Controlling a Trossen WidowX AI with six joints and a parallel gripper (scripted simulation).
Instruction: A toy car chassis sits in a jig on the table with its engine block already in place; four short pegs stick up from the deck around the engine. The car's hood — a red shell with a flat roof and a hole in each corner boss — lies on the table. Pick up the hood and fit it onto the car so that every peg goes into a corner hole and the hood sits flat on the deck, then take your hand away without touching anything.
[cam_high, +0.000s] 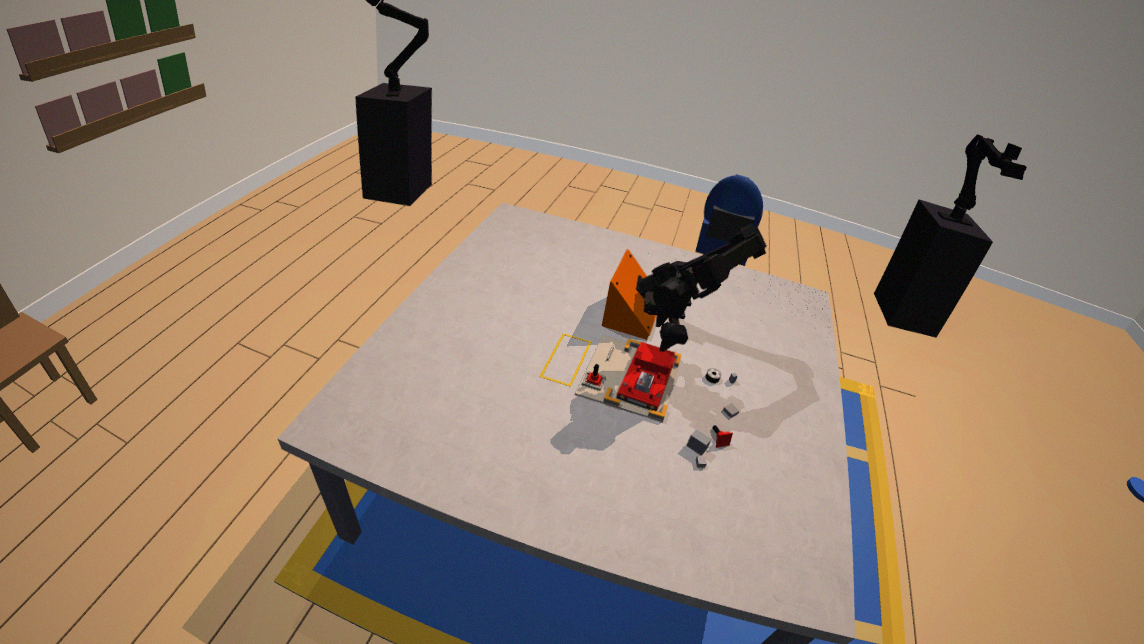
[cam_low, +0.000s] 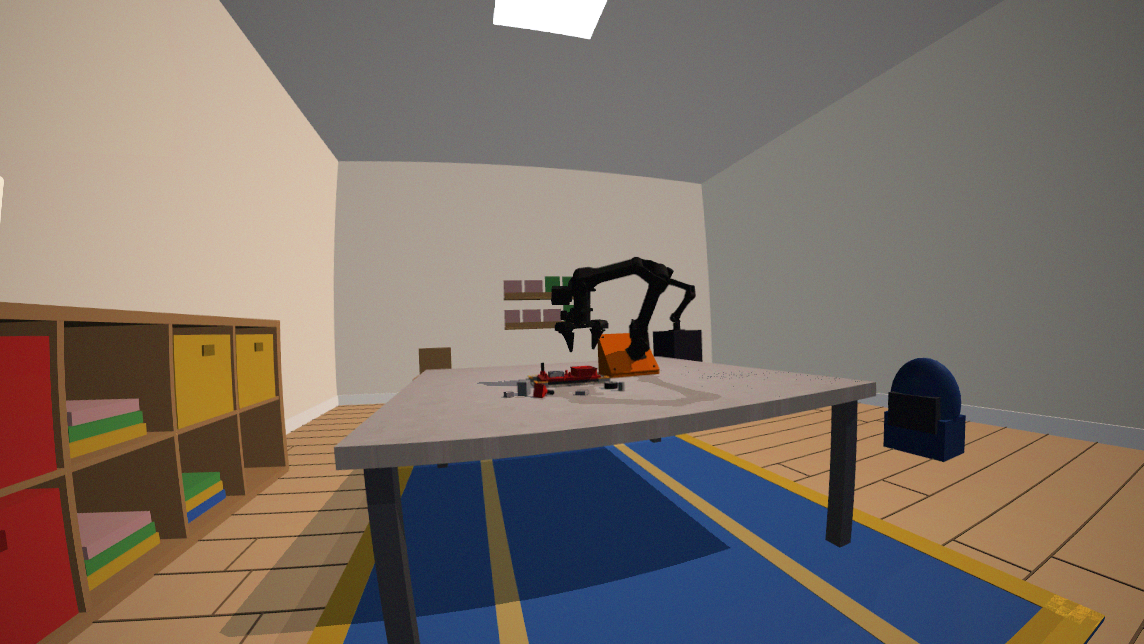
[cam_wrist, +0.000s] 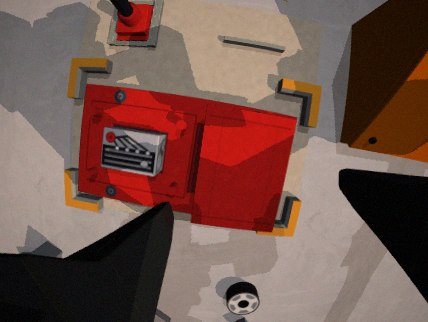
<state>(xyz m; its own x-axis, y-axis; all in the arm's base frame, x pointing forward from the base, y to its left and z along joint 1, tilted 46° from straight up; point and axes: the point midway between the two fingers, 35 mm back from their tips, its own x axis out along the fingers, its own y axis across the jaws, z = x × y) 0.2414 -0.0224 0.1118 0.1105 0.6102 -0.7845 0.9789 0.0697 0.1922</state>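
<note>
My gripper tip is now 70 mm above the red hood. Round my gripper tip: jig: 50 mm ahead, 40 mm to the right, 100 mm below; wheel: 10 mm behind, 170 mm to the left, 100 mm below.
</note>
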